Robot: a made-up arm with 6 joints.
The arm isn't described. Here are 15 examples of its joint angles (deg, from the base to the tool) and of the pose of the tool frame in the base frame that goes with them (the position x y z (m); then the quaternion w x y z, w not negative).
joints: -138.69 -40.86 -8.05 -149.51 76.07 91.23
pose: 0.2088 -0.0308 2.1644 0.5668 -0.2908 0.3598 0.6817
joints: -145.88 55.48 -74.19 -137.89 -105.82 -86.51
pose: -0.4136 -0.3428 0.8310 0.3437 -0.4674 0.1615 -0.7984
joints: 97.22 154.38 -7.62 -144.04 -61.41 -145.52
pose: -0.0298 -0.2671 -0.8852 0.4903 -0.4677 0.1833 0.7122
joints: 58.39 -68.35 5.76 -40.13 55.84 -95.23
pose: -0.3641 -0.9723 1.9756 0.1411 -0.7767 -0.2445 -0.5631
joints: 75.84 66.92 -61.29 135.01 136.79 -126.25
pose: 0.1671 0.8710 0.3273 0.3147 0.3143 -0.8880 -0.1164
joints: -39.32 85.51 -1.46 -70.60 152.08 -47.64
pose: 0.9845 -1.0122 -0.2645 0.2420 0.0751 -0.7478 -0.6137
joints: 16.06 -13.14 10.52 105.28 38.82 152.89
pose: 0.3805 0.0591 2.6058 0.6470 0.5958 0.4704 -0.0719
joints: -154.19 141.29 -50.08 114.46 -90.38 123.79
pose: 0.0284 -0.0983 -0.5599 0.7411 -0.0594 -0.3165 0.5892
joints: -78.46 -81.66 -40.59 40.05 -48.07 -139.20
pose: -0.3593 0.8194 1.5251 0.0607 -0.6804 0.4848 0.5462
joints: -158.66 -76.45 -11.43 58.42 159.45 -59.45
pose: 1.0521 0.5503 1.9031 0.8335 -0.5516 -0.0293 -0.0162
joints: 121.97 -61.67 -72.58 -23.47 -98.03 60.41
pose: 0.4581 -0.2092 1.1071 0.2638 -0.5153 -0.0021 0.8154
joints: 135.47 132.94 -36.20 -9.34 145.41 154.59
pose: 0.0790 0.2767 -0.5570 0.1071 -0.0056 0.9055 -0.4105
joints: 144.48 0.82 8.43 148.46 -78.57 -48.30
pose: -0.8088 0.3964 2.2741 0.7174 0.3380 -0.6086 -0.0269
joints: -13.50 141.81 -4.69 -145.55 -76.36 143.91
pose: 0.1082 0.0283 -0.9452 0.6719 0.2124 0.5593 -0.4366
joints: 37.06 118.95 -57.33 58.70 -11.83 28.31
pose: 0.4727 0.1086 -0.3670 0.1555 -0.4681 0.5951 0.6345
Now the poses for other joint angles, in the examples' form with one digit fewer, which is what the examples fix.
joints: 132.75 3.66 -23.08 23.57 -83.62 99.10
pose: -0.492 0.866 1.812 0.126 0.543 0.436 -0.707
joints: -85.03 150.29 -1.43 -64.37 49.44 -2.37
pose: -0.127 0.100 -0.961 0.259 0.019 -0.534 0.804
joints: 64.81 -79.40 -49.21 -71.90 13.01 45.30
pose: -0.147 -0.600 1.138 0.830 0.556 -0.023 0.023
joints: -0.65 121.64 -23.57 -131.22 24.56 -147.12
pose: 0.489 0.038 -0.576 0.429 -0.421 0.656 0.457
